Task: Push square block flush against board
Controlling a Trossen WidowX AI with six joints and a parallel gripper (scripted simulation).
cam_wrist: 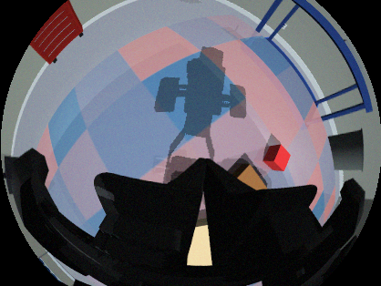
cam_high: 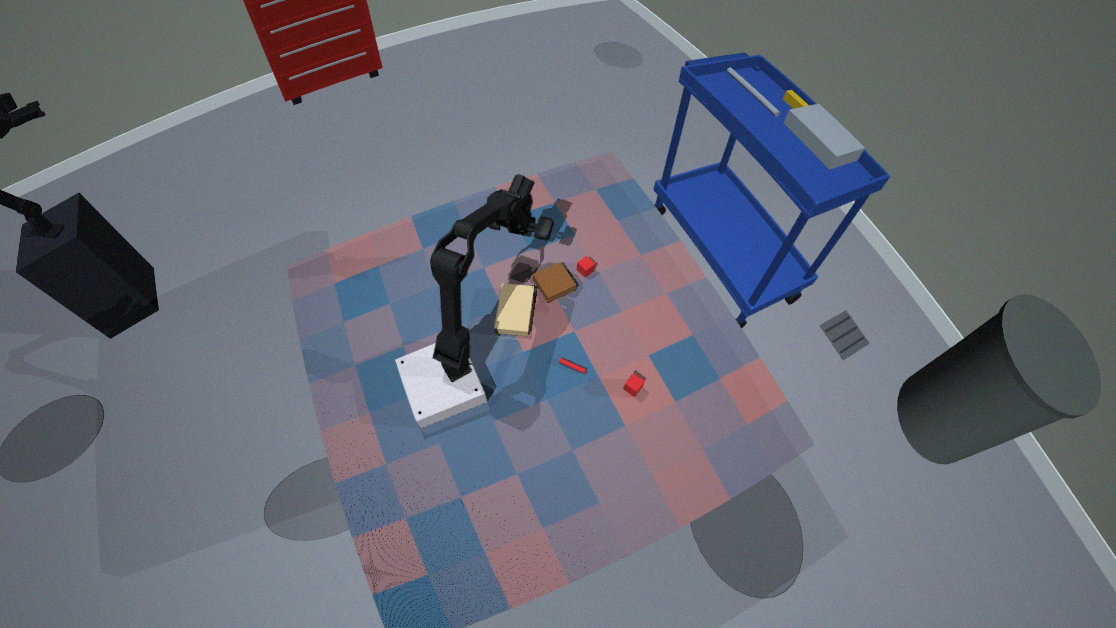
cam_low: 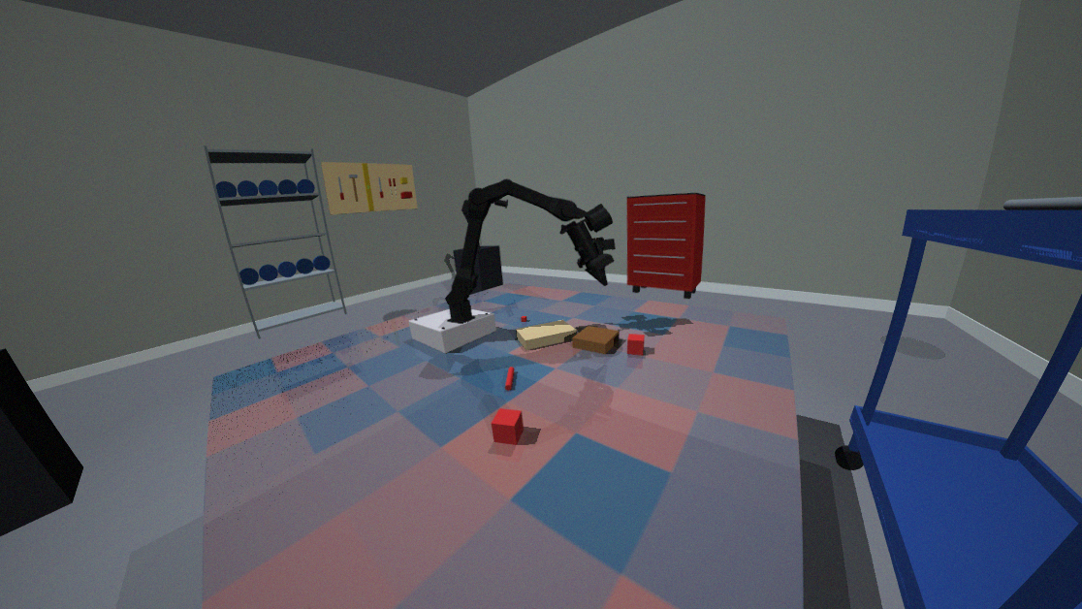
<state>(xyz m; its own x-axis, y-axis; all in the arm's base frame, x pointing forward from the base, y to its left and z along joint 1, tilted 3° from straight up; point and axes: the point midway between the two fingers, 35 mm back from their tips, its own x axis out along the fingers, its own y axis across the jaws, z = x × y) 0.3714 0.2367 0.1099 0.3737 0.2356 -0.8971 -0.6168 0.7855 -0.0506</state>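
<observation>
Now: the board 14 cm behind my gripper tip, 15 cm to the right of it and 12 cm below it. Round my gripper tip: red stick: 9 cm behind, 39 cm to the right, 13 cm below; then square block: 1 cm ahead, 13 cm to the right, 12 cm below; then tiny red piece: 29 cm behind, 4 cm to the right, 13 cm below.
</observation>
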